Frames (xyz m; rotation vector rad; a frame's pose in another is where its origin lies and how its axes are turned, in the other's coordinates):
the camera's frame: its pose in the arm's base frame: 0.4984 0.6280 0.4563 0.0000 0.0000 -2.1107
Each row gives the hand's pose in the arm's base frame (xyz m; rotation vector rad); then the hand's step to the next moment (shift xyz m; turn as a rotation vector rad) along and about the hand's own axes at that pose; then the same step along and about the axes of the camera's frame.
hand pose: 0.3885 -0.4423 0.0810 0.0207 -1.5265 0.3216
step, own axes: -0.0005 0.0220 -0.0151 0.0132 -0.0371 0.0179
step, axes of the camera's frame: -0.0258 -0.0039 -0.0054 0.0363 0.0110 0.0208
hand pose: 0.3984 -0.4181 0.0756 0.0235 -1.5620 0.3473
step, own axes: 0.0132 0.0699 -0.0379 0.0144 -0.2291 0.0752
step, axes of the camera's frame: -0.0773 -0.0227 -0.0020 0.2100 0.1020 0.0621
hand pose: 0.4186 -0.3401 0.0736 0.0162 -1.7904 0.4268
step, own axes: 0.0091 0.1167 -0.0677 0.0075 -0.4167 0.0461
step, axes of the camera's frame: -0.1292 -0.0384 -0.0104 0.3163 0.2508 0.1134
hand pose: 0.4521 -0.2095 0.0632 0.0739 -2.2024 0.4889
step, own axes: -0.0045 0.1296 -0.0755 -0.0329 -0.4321 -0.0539
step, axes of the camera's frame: -0.1417 -0.0494 -0.0029 0.2476 0.3300 0.1431
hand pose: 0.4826 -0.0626 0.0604 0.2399 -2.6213 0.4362
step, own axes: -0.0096 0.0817 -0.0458 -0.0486 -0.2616 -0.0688
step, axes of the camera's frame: -0.0838 -0.0410 0.0124 0.1163 0.2266 0.1033
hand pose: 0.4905 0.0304 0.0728 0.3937 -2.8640 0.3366
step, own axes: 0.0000 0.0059 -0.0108 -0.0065 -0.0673 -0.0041
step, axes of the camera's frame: -0.0073 -0.0039 0.0091 0.0384 0.0537 0.0152
